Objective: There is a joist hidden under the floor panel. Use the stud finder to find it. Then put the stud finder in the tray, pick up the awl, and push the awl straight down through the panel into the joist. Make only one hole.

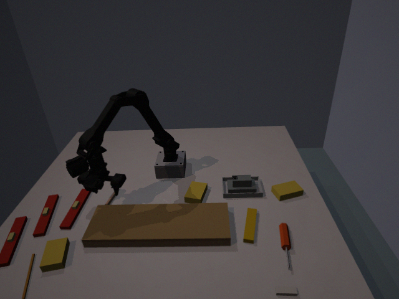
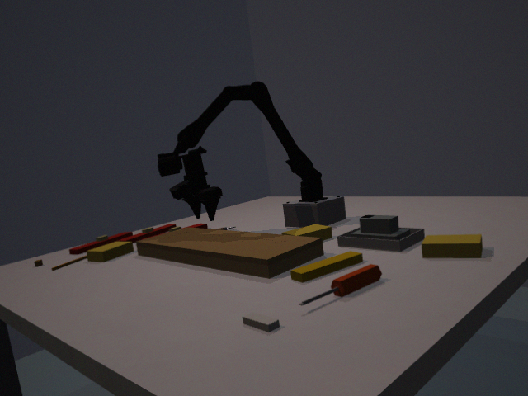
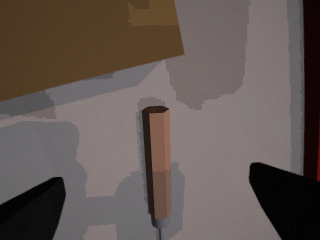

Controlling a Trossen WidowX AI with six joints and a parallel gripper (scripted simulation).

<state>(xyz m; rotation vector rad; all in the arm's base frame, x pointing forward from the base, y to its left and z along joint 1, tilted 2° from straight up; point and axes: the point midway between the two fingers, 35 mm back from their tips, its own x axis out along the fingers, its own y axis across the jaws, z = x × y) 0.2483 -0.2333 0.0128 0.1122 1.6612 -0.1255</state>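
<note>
My gripper tip is now 50 mm past the awl, 50 mm above it and 10 mm to the right of it. The rest, counted from my gripper tip: thin stick: 350 mm ahead, 150 mm to the right, 50 mm below; stud finder: 550 mm to the left, 100 mm behind; grey tray: 560 mm to the left, 100 mm behind, 40 mm below.
</note>
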